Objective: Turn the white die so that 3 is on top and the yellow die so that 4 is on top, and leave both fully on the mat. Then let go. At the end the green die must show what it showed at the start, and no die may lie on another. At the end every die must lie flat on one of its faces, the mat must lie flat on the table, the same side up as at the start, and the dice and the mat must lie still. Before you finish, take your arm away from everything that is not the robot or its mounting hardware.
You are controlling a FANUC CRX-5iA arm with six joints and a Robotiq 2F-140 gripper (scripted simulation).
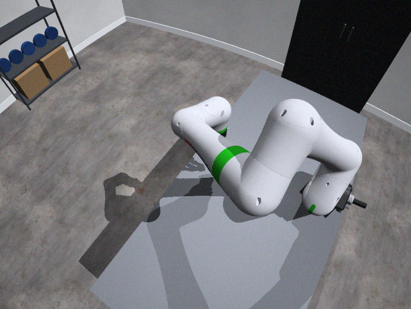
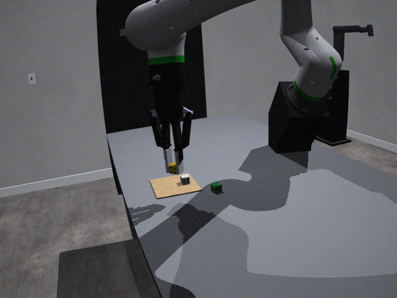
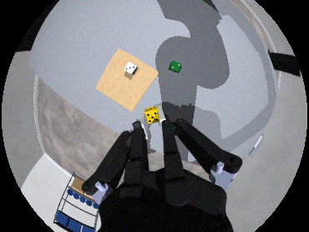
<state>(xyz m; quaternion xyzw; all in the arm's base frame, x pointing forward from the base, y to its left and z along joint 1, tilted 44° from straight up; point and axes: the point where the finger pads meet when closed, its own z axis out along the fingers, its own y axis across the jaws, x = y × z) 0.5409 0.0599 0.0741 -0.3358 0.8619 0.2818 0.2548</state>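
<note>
My gripper is now 120 mm past the green die, 10 mm to the left of it and 110 mm above it. Round my hand: white die: 50 mm behind, 100 mm to the right, 110 mm below; then tan mat: 10 mm behind, 100 mm to the right, 120 mm below; then yellow die: 20 mm below.
</note>
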